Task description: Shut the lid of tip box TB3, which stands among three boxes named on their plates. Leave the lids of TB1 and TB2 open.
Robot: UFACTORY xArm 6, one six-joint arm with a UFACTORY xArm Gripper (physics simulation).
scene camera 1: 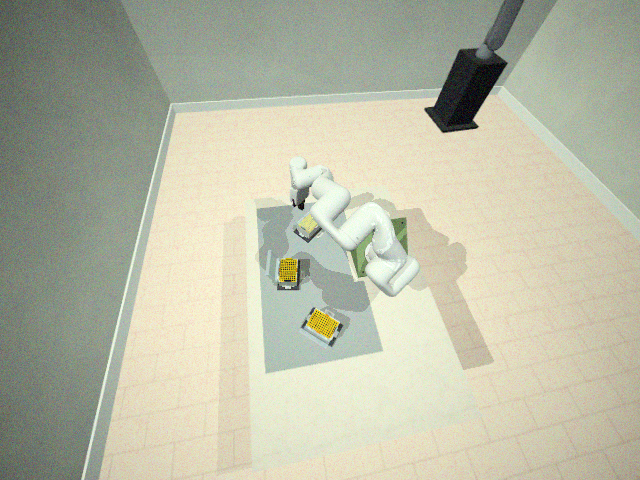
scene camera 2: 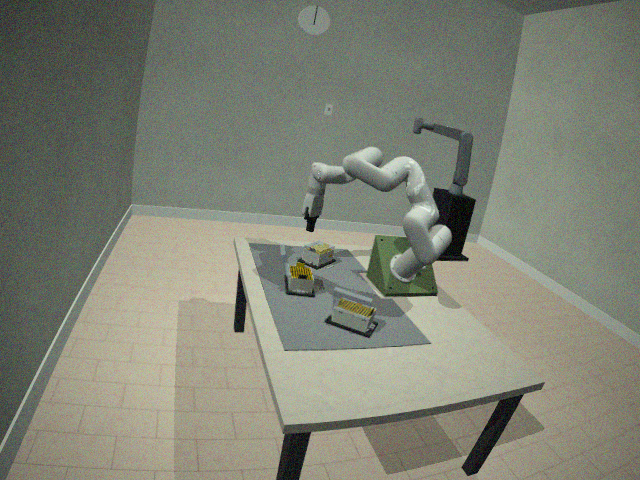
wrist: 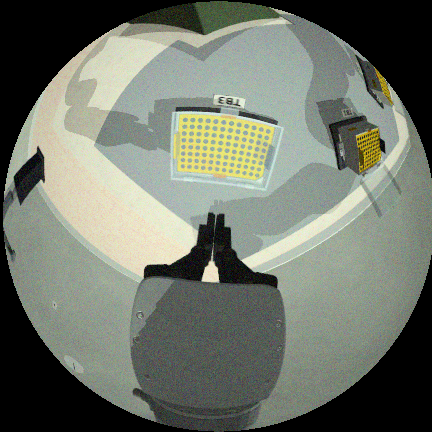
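Pixels of known places: gripper, fingertip midpoint: (scene camera 1: 301,208) (scene camera 2: 309,231) (wrist: 214,222); arm's base, link origin: (scene camera 2: 402,268).
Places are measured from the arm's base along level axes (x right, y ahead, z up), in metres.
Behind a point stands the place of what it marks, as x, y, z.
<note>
Box TB3 (scene camera 1: 308,225) {0.236, 0.289, -0.011} (scene camera 2: 318,255) {0.198, 0.297, -0.026} (wrist: 225,147) {0.263, 0.271, -0.010} stands at the mat's far end, its plate (wrist: 229,101) {0.213, 0.234, -0.086} readable in the wrist view. Its clear lid (wrist: 268,181) {0.254, 0.337, -0.010} lies flat over the yellow rack, down on the box. My gripper (scene camera 1: 298,206) {0.319, 0.309, 0.035} (scene camera 2: 310,227) {0.319, 0.309, 0.035} (wrist: 214,222) {0.319, 0.309, 0.035} is shut and empty, above and beside TB3, apart from the lid. Box TB1 (scene camera 1: 288,271) {0.014, 0.436, -0.033} (scene camera 2: 300,283) (wrist: 369,150) {0.026, 0.438, -0.031} has its clear lid (scene camera 1: 269,262) {0.034, 0.510, 0.062} (wrist: 381,196) {0.056, 0.506, 0.024} open. The third box (scene camera 1: 323,325) (scene camera 2: 354,315) {-0.312, 0.370, -0.021} (wrist: 383,86) has its lid (scene camera 2: 353,295) {-0.319, 0.395, 0.054} raised; its plate is unreadable, so TB2 by elimination.
The boxes stand on a grey mat (scene camera 1: 289,351) {-0.322, 0.498, -0.087} (scene camera 2: 310,338) {-0.329, 0.511, -0.088} on a pale table (scene camera 1: 361,408) {-0.589, 0.266, -0.091} (scene camera 2: 387,382) {-0.569, 0.369, -0.091}. The arm's green base (scene camera 1: 401,227) {0.071, -0.138, 0.071} (scene camera 2: 382,268) {0.005, 0.098, -0.001} is to the right of the mat. A black pedestal (scene camera 1: 467,87) (scene camera 2: 457,222) with a grey arm stands beyond the table.
</note>
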